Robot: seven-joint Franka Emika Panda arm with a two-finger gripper.
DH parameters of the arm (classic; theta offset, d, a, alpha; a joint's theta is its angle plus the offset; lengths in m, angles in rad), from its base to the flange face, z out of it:
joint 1: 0 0.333 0 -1.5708
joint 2: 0 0 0 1.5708
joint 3: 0 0.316 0.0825 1.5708
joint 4: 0 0 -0.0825 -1.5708
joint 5: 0 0.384 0 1.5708
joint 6: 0 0 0.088 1.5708
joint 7: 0 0.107 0 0
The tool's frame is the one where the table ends.
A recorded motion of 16 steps. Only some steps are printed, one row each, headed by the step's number.
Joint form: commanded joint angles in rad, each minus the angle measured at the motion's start. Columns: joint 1, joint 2, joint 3, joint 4, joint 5, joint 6, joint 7.
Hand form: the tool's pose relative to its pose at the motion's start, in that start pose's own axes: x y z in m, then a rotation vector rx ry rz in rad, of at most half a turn. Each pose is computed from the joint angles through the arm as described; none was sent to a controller.
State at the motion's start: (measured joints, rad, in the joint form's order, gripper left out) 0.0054 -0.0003 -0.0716 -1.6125 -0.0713 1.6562 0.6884
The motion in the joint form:
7: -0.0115 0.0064 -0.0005 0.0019 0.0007 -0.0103 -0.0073
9: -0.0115 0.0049 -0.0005 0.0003 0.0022 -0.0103 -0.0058
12: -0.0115 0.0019 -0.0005 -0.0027 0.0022 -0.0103 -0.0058
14: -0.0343 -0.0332 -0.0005 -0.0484 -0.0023 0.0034 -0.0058
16: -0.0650 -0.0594 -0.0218 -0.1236 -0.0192 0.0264 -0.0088
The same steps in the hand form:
7: 0.0044 0.0046 0.0041 -0.0100 -0.0120 0.0044
9: 0.0039 0.0048 0.0040 -0.0088 -0.0131 0.0060
12: 0.0033 0.0055 0.0037 -0.0087 -0.0132 0.0060
14: 0.0034 0.0226 0.0054 -0.0099 -0.0104 0.0276
16: 0.0124 0.0521 0.0266 -0.0399 -0.0249 0.0706

